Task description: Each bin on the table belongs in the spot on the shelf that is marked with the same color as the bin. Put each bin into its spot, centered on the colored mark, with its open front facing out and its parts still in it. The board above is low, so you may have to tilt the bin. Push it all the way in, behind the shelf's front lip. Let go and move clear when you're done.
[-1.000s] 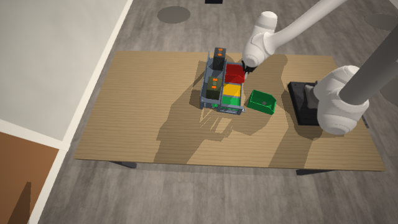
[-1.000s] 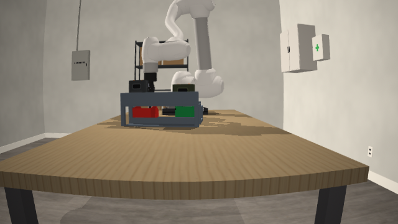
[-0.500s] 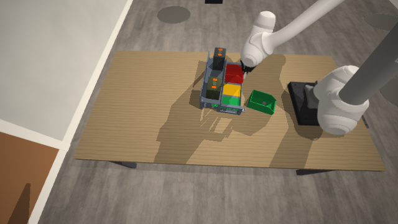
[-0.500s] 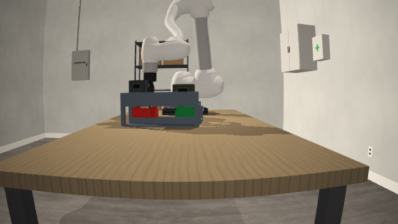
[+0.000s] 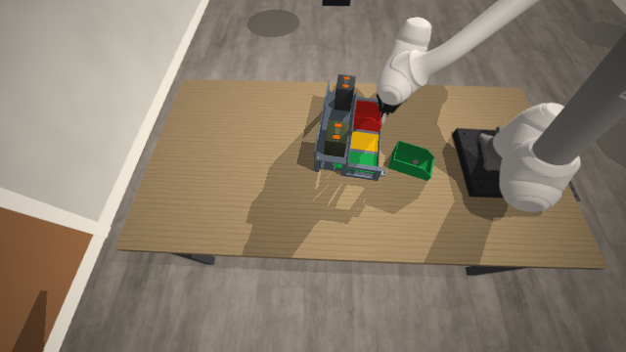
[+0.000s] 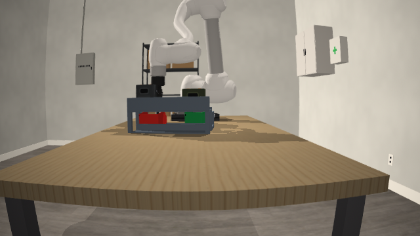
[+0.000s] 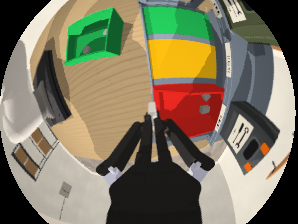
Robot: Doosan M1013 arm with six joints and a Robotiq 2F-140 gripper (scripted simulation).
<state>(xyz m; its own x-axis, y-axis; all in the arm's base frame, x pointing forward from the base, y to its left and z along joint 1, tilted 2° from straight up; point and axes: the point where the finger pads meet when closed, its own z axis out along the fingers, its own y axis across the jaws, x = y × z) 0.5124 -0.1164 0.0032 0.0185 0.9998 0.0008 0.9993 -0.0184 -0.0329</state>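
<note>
My gripper is now 130 mm past the green bin, 200 mm to the right of it and 20 mm above it. The rest, counted from my hand: red bin: 90 mm ahead, 10 mm below.
</note>
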